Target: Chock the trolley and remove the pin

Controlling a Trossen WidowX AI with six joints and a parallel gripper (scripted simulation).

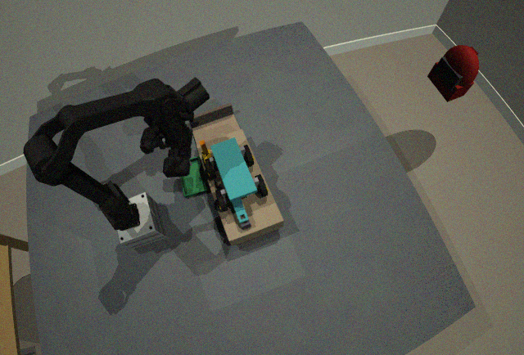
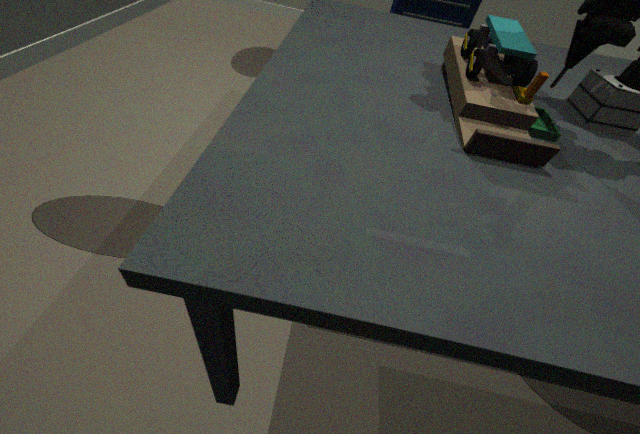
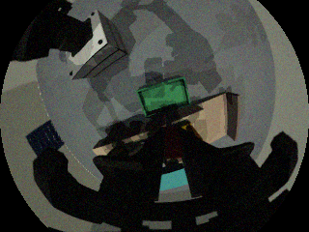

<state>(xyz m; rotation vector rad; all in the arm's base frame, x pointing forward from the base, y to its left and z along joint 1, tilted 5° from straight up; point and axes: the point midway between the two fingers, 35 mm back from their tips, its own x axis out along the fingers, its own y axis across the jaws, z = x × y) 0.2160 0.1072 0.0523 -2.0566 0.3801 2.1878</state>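
The green tray lies 140 mm below my gripper tip and 10 mm behind it. Round my gripper tip: teal-topped trolley (110 mm ahead, 80 mm to the right, 20 mm below); then red-headed stop pin (right at my gripper tip); then yellow chock (50 mm below, 50 mm ahead, 10 mm to the left).
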